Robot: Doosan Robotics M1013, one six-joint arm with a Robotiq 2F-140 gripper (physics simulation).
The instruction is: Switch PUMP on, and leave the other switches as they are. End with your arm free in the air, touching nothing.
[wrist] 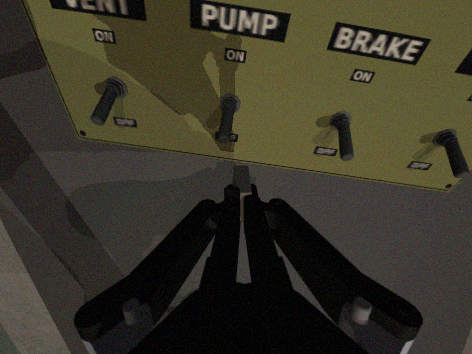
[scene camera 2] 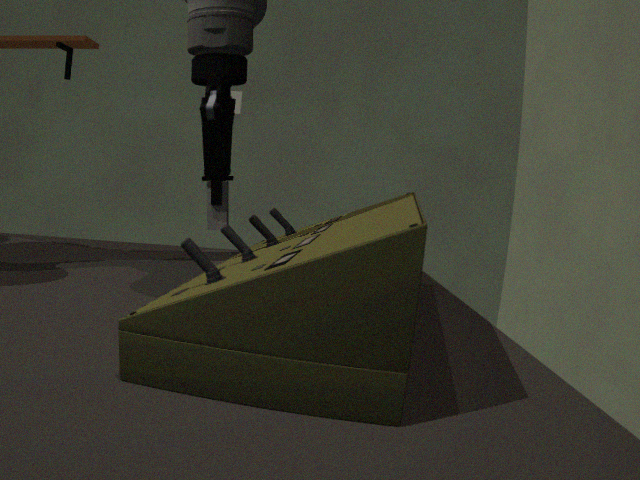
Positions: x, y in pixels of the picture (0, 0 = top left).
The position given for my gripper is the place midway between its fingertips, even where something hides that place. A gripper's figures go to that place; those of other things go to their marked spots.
Scene:
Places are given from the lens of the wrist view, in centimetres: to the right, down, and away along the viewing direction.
my gripper [wrist: 240, 177]: 0, 0, 23
yellow sloped switch panel [wrist: 292, 79]: 5, -9, 20

